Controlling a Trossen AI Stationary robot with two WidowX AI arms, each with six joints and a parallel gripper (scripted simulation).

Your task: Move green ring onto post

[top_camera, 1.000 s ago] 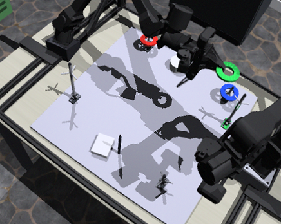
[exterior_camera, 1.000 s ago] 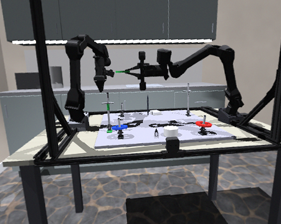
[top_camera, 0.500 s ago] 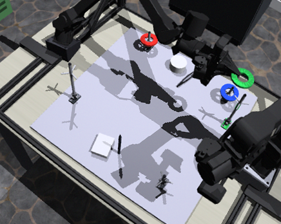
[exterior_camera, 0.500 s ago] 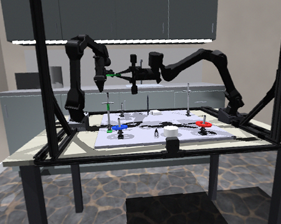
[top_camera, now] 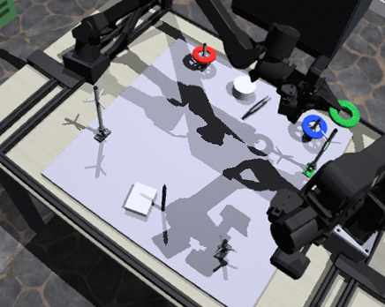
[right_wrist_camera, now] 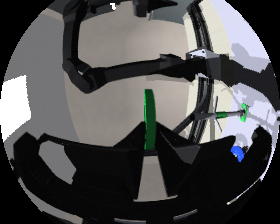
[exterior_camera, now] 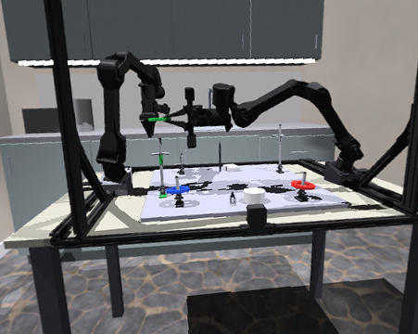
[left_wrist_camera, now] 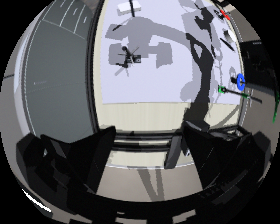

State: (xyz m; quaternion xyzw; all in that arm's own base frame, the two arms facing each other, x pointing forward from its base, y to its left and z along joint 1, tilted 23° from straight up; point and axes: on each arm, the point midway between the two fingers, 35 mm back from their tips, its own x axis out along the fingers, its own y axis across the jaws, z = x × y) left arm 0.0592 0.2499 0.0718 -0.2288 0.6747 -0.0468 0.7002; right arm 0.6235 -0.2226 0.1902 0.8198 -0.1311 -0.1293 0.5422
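My right gripper is now 50 mm to the right of the green ring. From my right hand the other things lie so: blue ring 210 mm below, 100 mm behind; then small post 340 mm ahead, 200 mm below, 10 mm to the right; then black pen 330 mm ahead, 190 mm to the right, 160 mm below.
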